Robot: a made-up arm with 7 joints. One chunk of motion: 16 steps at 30 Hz.
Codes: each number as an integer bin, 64 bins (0 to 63) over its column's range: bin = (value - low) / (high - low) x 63, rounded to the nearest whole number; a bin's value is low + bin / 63 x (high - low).
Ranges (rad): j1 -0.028..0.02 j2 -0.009..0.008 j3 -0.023..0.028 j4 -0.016..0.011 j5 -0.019..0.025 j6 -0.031..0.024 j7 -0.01..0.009
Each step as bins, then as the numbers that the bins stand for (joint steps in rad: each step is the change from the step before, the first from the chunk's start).
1 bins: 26 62 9 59 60 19 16
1 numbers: -0.00819 0.00773 -0.01571 0.00929 0.02290 -0.01441 -0.00517
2 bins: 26 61 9 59 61 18 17
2 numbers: -0.00819 0.00746 -0.01571 0.00929 0.02360 -0.01529 -0.00487
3 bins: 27 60 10 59 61 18 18
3 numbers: -0.00743 0.00719 -0.01490 0.00929 0.02360 -0.01529 -0.00457
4 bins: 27 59 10 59 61 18 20
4 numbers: -0.00743 0.00692 -0.01490 0.00929 0.02360 -0.01529 -0.00397
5 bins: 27 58 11 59 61 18 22
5 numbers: -0.00743 0.00665 -0.01410 0.00929 0.02360 -0.01529 -0.00337
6 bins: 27 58 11 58 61 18 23
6 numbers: -0.00743 0.00665 -0.01410 0.00886 0.02360 -0.01529 -0.00306
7 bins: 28 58 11 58 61 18 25
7 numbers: -0.00667 0.00665 -0.01410 0.00886 0.02360 -0.01529 -0.00246
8 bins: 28 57 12 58 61 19 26
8 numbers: -0.00667 0.00638 -0.01329 0.00886 0.02360 -0.01441 -0.00216
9 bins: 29 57 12 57 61 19 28
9 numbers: -0.00590 0.00638 -0.01329 0.00843 0.02360 -0.01441 -0.00156
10 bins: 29 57 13 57 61 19 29
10 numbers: -0.00590 0.00638 -0.01248 0.00843 0.02360 -0.01441 -0.00125
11 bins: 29 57 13 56 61 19 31
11 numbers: -0.00590 0.00638 -0.01248 0.00800 0.02360 -0.01441 -0.00065
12 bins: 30 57 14 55 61 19 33
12 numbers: -0.00514 0.00638 -0.01167 0.00757 0.02360 -0.01441 -0.00005
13 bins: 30 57 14 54 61 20 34
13 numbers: -0.00514 0.00638 -0.01167 0.00714 0.02360 -0.01354 0.00025
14 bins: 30 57 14 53 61 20 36
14 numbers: -0.00514 0.00638 -0.01167 0.00671 0.02360 -0.01354 0.00086
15 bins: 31 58 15 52 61 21 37
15 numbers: -0.00438 0.00665 -0.01086 0.00629 0.02360 -0.01267 0.00116
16 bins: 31 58 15 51 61 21 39
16 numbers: -0.00438 0.00665 -0.01086 0.00586 0.02360 -0.01267 0.00176
